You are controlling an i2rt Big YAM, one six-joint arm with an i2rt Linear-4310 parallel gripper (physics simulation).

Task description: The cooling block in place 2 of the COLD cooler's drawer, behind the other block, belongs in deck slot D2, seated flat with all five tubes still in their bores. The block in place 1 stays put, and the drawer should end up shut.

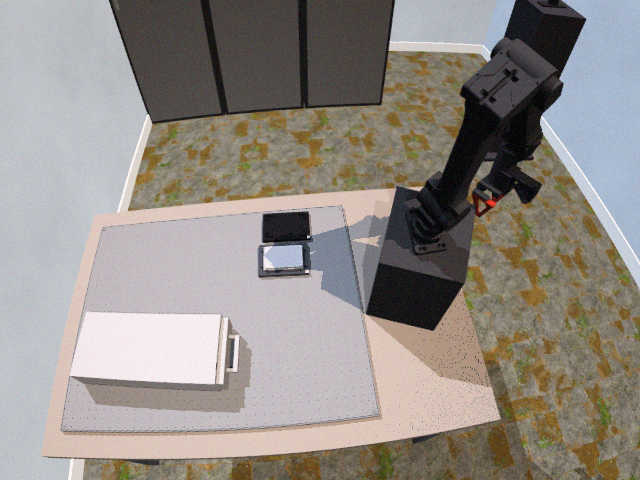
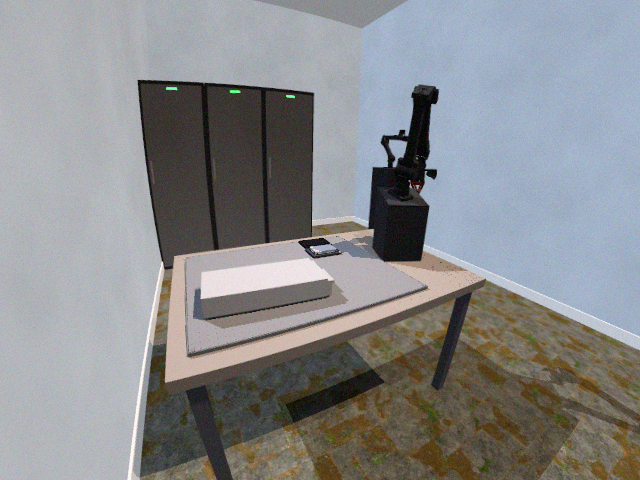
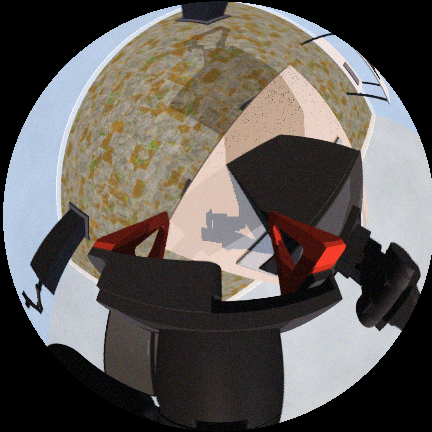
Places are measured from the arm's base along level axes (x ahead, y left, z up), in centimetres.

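Pixels of known places: gripper, fingertip midpoint: [image 1: 486, 208] [image 3: 218, 216]; arm's base, link origin: [image 1: 426, 230] [image 2: 400, 195].
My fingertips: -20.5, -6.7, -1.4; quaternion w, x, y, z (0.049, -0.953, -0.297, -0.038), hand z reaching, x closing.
Ahead of a thing's pixels: the offset from my fingertips to its middle, as dx, dy, dz. "*": to the spot under its first point. Level surfaces: height alone.
The white cooler {* +97.0, +21.4, -22.0} [image 1: 149, 346] [image 2: 258, 284] lies on the perforated board. Its drawer front, with a handle {* +72.5, +23.4, -25.9} [image 1: 236, 353], sits against the body and looks shut. The blocks and tubes inside are hidden, and no COLD label is readable. Two deck slots show: a dark, bare slot {* +55.8, -22.3, -29.2} [image 1: 285, 226] [image 2: 313, 242], and beside it a dark-rimmed slot {* +64.4, -4.5, -29.2} [image 1: 262, 272] holding a pale silvery block {+57.3, -9.1, -28.5} [image 1: 283, 257] [image 2: 324, 250]. I cannot tell which is D2. My gripper [image 1: 487, 201] [image 2: 417, 186] [image 3: 218, 216] is open and empty, off the table beyond the pedestal, far from cooler and slots.
The black pedestal [image 1: 413, 289] [image 2: 400, 232] [image 3: 295, 170] stands close beside the gripper and carries the arm. The grey board {dz -30.4} [image 1: 310, 351] [image 2: 361, 279] covers much of the table {dz -31.7} [image 1: 408, 397] [image 2: 449, 273]. Dark cabinets [image 1: 258, 56] [image 2: 232, 165] stand behind. Another dark column [image 1: 547, 31] stands at the back right.
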